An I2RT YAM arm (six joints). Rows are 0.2 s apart.
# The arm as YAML. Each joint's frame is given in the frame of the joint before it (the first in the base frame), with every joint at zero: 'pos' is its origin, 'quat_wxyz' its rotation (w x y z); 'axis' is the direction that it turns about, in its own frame. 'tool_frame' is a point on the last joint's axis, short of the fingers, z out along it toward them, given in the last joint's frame.
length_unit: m
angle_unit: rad
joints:
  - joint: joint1
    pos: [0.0, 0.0, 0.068]
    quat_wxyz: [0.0, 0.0, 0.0, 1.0]
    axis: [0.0, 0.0, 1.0]
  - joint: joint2
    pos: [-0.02, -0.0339, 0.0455]
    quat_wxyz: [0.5, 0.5, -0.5, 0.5]
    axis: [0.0, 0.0, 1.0]
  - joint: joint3
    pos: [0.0, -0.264, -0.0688]
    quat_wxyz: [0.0, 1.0, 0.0, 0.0]
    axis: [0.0, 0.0, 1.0]
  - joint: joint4
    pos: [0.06, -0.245, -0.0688]
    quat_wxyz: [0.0, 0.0, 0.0, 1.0]
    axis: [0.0, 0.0, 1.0]
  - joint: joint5
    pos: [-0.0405, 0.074, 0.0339]
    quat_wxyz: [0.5, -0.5, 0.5, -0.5]
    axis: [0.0, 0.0, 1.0]
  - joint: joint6
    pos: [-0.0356, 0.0, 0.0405]
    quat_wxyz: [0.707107, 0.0, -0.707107, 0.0]
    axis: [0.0, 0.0, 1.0]
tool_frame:
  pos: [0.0, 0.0, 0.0]
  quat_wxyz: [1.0, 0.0, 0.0, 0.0]
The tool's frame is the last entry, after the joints.
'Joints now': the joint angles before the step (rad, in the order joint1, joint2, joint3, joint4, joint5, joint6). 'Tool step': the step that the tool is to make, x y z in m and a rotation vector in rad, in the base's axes. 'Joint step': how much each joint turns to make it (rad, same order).
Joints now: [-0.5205, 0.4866, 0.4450, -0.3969, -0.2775, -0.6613]
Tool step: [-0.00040, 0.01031, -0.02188, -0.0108, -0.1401, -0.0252]
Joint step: [0.0938, -0.1145, -0.1530, 0.1903, 0.0919, 0.0954]
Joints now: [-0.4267, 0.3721, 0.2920, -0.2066, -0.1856, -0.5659]
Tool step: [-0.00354, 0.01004, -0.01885, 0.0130, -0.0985, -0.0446]
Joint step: [0.1018, -0.1171, -0.1156, 0.0954, 0.1308, 0.0820]
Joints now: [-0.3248, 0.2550, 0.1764, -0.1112, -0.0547, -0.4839]
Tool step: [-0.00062, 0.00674, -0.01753, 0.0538, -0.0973, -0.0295]
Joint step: [0.0817, -0.0813, -0.1018, 0.0995, 0.0980, 0.0946]
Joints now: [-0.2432, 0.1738, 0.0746, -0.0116, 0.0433, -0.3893]
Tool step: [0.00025, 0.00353, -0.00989, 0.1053, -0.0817, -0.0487]
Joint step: [0.0584, -0.0370, -0.0580, 0.0667, 0.0962, 0.1297]
